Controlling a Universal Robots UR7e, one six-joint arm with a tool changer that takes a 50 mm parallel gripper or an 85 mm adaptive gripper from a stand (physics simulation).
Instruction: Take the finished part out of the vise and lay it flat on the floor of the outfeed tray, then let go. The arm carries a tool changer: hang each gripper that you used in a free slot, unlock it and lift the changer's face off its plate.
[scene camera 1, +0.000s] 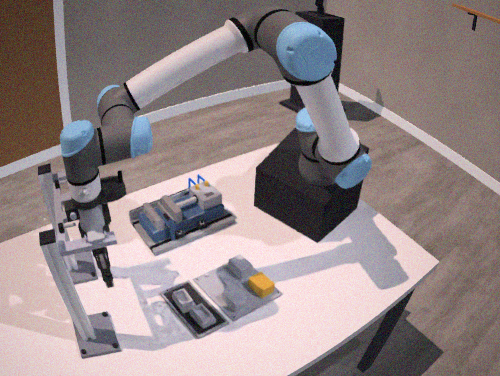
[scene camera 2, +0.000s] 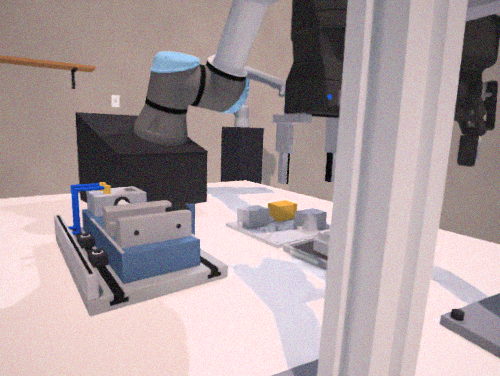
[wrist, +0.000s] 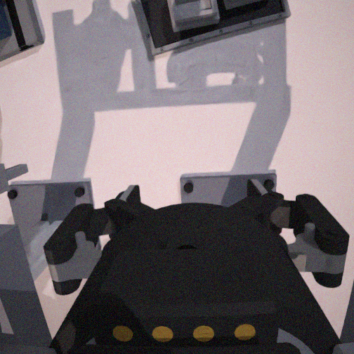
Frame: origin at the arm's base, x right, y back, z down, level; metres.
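Where they show: arm's base, origin of its link: (scene camera 1: 322, 166) (scene camera 2: 160, 134).
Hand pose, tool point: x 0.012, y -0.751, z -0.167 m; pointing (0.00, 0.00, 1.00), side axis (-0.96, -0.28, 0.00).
Note:
Things, the pixels of their top centre, and the offset from my tool point. "spot": a spot on its surface instead.
- vise, centre of its top: (scene camera 2: 129, 199) (scene camera 1: 178, 198) dx +0.230, dy +0.379, dz +0.261 m
- dark shallow tray, a spot on its surface: (scene camera 1: 197, 336) spot: dx -0.179, dy +0.136, dz +0.349 m
- grey plate, centre of its top: (scene camera 2: 282, 225) (scene camera 1: 237, 286) dx -0.098, dy +0.340, dz +0.352 m
- yellow block, centre of its top: (scene camera 2: 282, 203) (scene camera 1: 261, 280) dx -0.146, dy +0.384, dz +0.316 m
The vise (scene camera 1: 182, 212) (scene camera 2: 160, 260) stands on its grey base; its two jaw plates are close together and I see no part between them. Two grey hollow parts (scene camera 1: 201, 316) (wrist: 195, 14) lie in the dark shallow tray (scene camera 1: 197, 336) (wrist: 220, 36); the tray is partly hidden in scene camera 2. My gripper (scene camera 1: 109, 284) (scene camera 2: 467, 150) (wrist: 195, 192), the black adaptive one, is at the stand with its fingers wide apart and empty. Whether its plate sits in the slot is hidden. The parallel gripper (scene camera 2: 306, 167) hangs in the stand beside it, its fingers apart.
The stand's posts (scene camera 1: 65, 290) (scene camera 2: 392, 200) rise close around the wrist, and their foot plates (scene camera 1: 100, 345) (wrist: 227, 190) are bolted down. A grey plate (scene camera 1: 232, 310) with grey blocks and a yellow block (scene camera 1: 261, 284) (scene camera 2: 282, 210) lies beside the dark tray. Blue bent hoses (scene camera 2: 76, 205) stick up at the vise.

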